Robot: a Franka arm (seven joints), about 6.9 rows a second.
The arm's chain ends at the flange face. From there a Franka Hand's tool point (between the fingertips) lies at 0.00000 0.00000 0.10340 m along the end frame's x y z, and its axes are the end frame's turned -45 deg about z.
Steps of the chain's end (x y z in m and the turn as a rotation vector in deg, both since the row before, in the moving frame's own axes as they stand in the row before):
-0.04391 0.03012 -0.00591 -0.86 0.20 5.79
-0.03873 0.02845 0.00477 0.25 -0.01 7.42
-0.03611 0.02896 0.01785 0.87 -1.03 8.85
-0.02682 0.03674 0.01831 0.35 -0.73 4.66
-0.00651 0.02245 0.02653 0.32 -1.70 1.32
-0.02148 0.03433 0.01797 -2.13 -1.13 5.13
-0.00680 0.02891 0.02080 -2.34 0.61 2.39
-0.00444 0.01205 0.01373 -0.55 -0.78 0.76
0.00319 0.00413 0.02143 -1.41 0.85 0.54
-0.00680 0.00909 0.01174 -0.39 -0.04 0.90
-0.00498 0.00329 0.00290 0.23 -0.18 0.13
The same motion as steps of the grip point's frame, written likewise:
-0.05326 -0.00844 -0.00592 -0.75 -0.47 5.79
-0.04718 -0.00758 0.00477 0.18 0.17 7.42
-0.04603 -0.00749 0.01782 1.34 -0.11 8.85
-0.04537 0.00562 0.01830 0.76 -0.27 4.66
-0.02221 0.00867 0.02648 1.43 -0.98 1.32
-0.04367 0.01017 0.01788 -0.71 -2.31 5.13
-0.02754 0.01935 0.02071 -2.09 -1.22 2.39
-0.01336 0.00508 0.01372 0.16 -0.94 0.76
-0.00139 0.00806 0.02139 -1.60 -0.40 0.54
-0.01179 0.00206 0.01174 -0.25 -0.30 0.90
-0.00578 -0.00172 0.00290 0.29 0.04 0.13

